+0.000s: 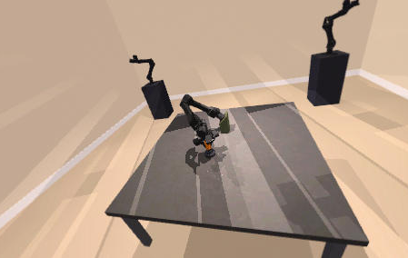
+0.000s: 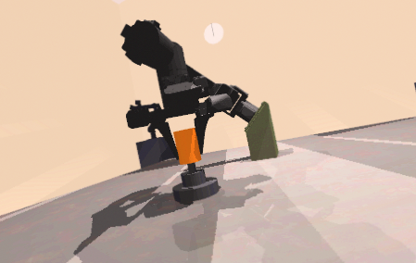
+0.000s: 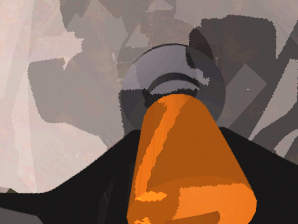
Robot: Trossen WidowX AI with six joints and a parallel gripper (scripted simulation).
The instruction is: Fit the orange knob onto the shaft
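Right now my gripper tip is 20 mm below the orange knob. Round my gripper tip: pedestal 40 mm below.
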